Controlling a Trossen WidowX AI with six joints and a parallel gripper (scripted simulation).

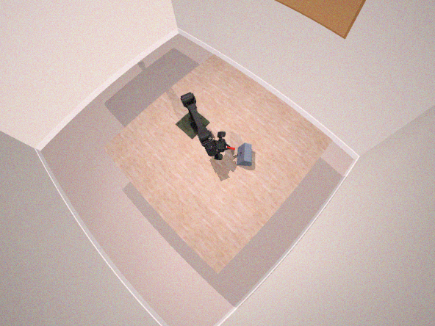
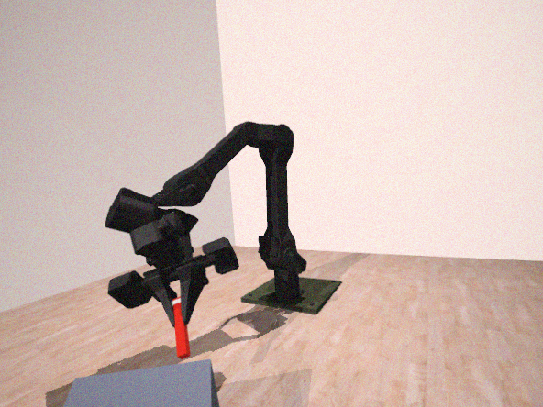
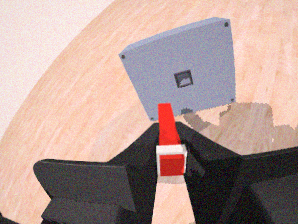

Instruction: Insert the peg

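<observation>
My gripper tip is now 10 cm short of the sloped panel, 5 cm above it and 4 cm to the right of it. The rest, counted from my gripper tip: peg 1 cm to the right, 1 cm behind, 1 cm above.
</observation>
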